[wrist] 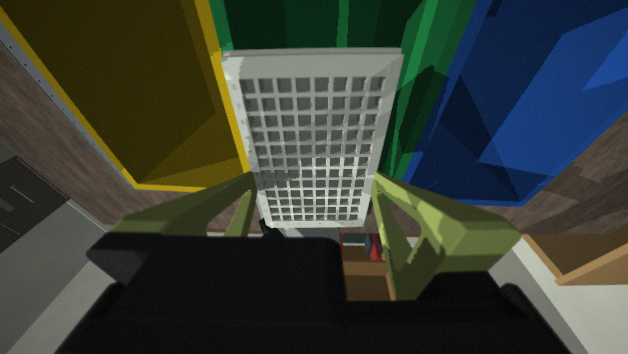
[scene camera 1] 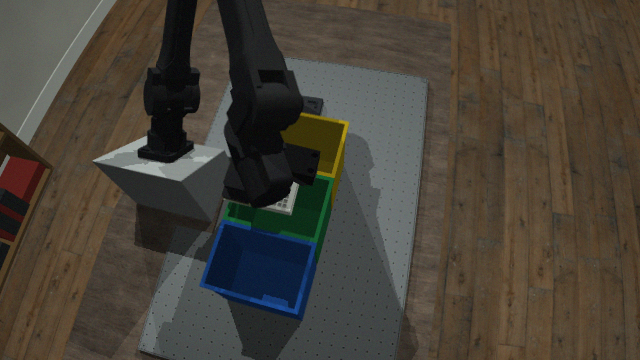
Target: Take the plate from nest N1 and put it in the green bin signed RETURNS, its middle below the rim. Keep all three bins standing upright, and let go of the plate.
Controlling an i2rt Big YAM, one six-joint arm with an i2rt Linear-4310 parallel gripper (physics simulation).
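Frame: origin at the arm's base, x ahead, y left, z up, level; centimetres.
Seen in the pictures: gripper, fingertip midpoint: (wrist: pixel 314 177); arm's base, link origin: (scene camera 1: pixel 166 152).
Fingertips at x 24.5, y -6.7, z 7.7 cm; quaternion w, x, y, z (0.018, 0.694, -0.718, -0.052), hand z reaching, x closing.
Pixels of each thing's top centre, then the offset from my fingertips to it. Level surfaces: height alone.
- white gridded plate, top centre: (wrist: pixel 312 173) (scene camera 1: pixel 261 182) dx +1.2, dy +0.0, dz +0.9 cm
- green bin, top centre: (wrist: pixel 332 105) (scene camera 1: pixel 278 198) dx +4.2, dy -1.2, dz -2.4 cm
- yellow bin, top centre: (wrist: pixel 143 101) (scene camera 1: pixel 297 139) dx +4.9, dy +11.8, dz -2.4 cm
- blue bin, top centre: (wrist: pixel 527 115) (scene camera 1: pixel 257 265) dx +3.5, dy -14.2, dz -2.4 cm
- perforated grey board, surface height: dz -20.4 cm
- dark nest, top centre: (scene camera 1: pixel 287 111) dx -2.9, dy +29.0, dz -18.9 cm
The white gridded plate (scene camera 1: pixel 288 204) (wrist: pixel 312 125) is held between the two green fingers of my gripper (wrist: pixel 314 177), which is shut on its long sides near its near end. In the scene view the arm's wrist covers the fingers and most of the plate. The plate is over the green bin (scene camera 1: pixel 314 205) (wrist: pixel 430 35); its exact height against the rim is hard to tell. The green bin stands upright between the yellow bin (scene camera 1: pixel 320 137) (wrist: pixel 150 75) and the blue bin (scene camera 1: pixel 270 270) (wrist: pixel 525 110), both upright. The RETURNS sign does not show.
The bins stand in a row on the perforated grey board (scene camera 1: pixel 380 200). A dark nest (scene camera 1: pixel 313 104) lies behind the yellow bin. The arm's pale pedestal (scene camera 1: pixel 170 187) stands left of the bins. A wooden shelf (scene camera 1: pixel 35 200) stands at the far left.
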